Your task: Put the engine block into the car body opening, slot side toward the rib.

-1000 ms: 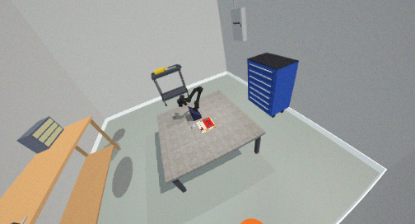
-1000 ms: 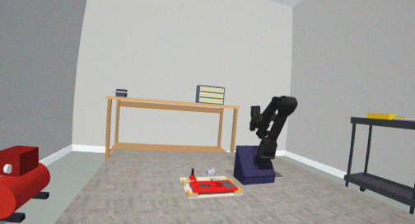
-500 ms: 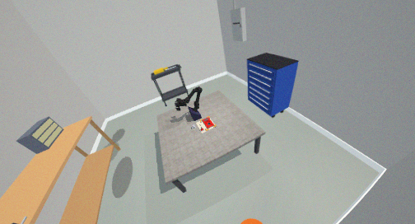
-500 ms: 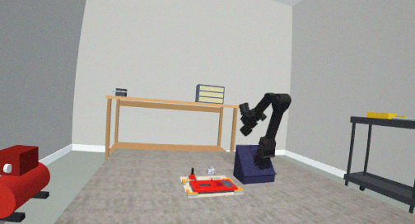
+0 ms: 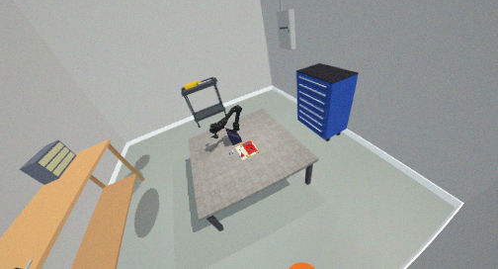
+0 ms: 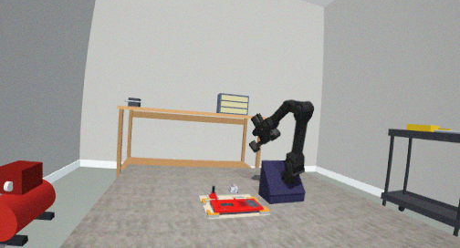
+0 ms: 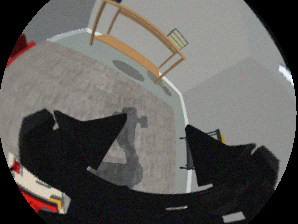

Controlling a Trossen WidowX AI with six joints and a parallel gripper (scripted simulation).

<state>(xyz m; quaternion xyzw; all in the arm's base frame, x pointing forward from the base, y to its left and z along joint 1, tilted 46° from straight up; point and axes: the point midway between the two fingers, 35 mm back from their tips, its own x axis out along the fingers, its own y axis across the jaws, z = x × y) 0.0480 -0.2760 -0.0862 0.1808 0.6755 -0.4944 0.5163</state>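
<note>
Right now my gripper tip is 22 cm short of the grey engine block, 22 cm above it and 18 cm to the right of it.
</note>
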